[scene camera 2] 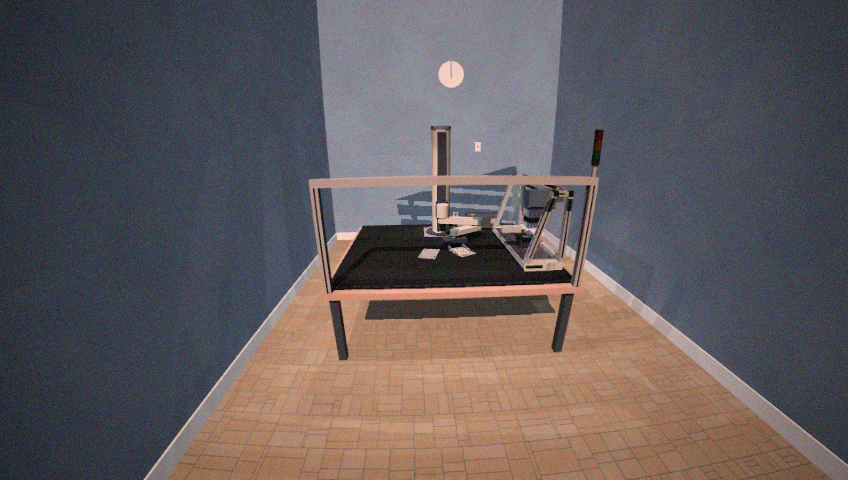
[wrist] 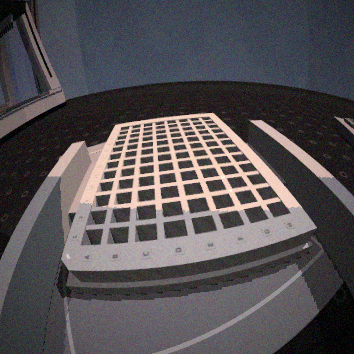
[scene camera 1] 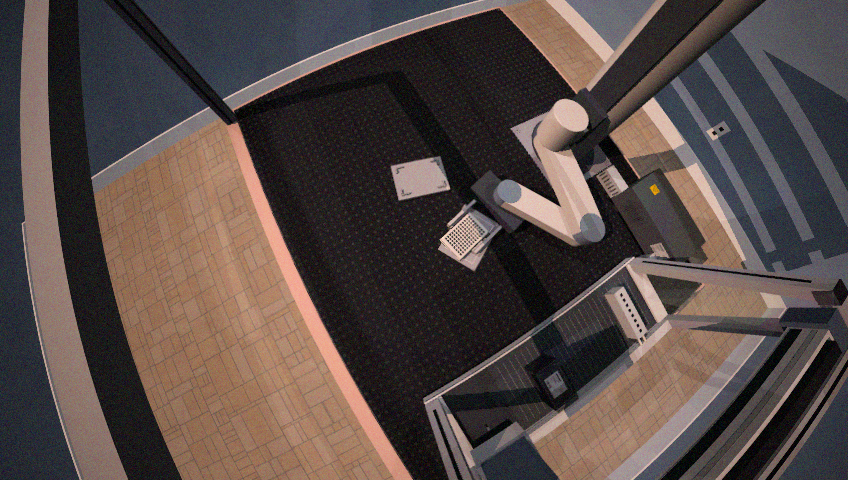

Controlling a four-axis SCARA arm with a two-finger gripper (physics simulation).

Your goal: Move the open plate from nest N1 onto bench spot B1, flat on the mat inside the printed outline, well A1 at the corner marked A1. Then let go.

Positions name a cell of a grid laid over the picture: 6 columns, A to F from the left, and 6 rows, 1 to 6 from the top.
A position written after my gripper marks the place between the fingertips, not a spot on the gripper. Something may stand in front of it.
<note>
My gripper (wrist: C3) grips a plate (scene camera 1: D3), which still rests on a grey pad (scene camera 1: D4). I also see a frame rail (scene camera 1: A6).
The plate is seen too in the wrist view (wrist: C4). The grey pad shows as well in the wrist view (wrist: D6). The frame rail also shows in scene camera 2 (scene camera 2: C3).
</note>
